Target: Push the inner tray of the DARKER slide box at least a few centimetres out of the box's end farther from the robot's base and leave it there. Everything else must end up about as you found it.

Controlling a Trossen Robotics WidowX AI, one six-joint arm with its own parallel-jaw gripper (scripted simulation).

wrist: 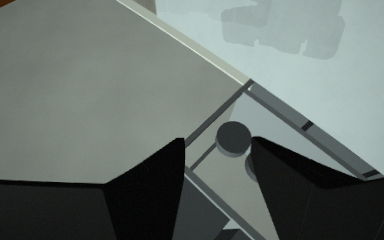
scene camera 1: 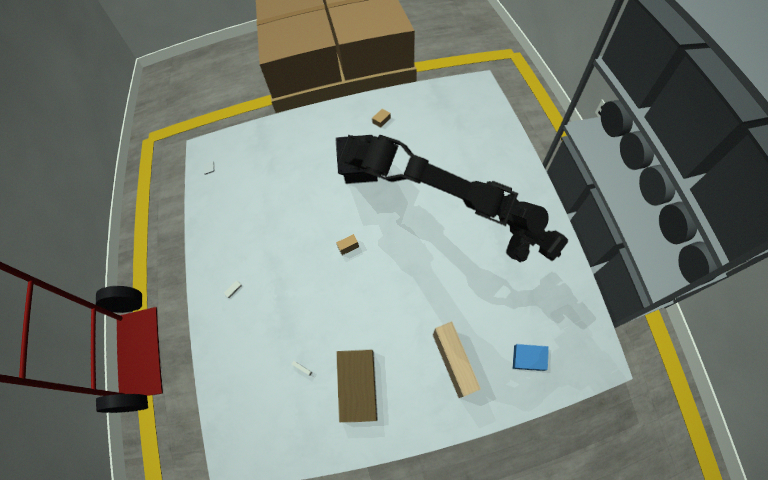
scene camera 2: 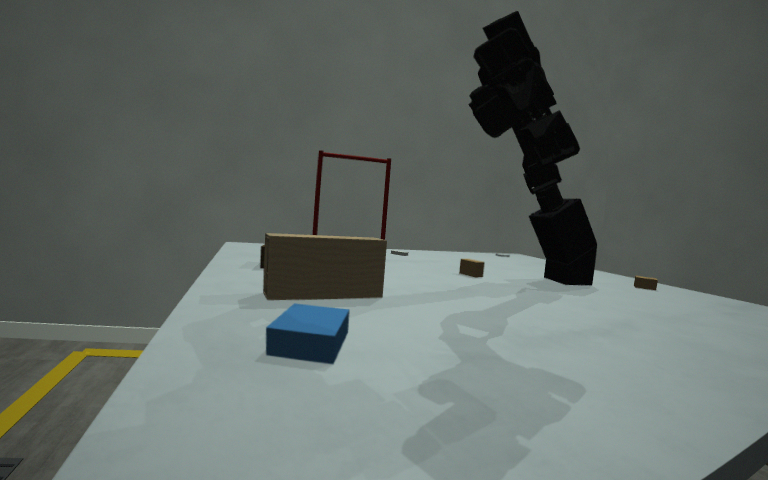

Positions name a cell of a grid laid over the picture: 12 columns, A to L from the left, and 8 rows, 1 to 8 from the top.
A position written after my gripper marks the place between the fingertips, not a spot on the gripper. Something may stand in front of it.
my gripper: wrist G5; scene camera 1 I5; scene camera 2 I3
lighter slide box: scene camera 1 H7; scene camera 2 E5; not seen in the wrist view (out of frame)
blue block: scene camera 1 I6; scene camera 2 E6; not seen in the wrist view (out of frame)
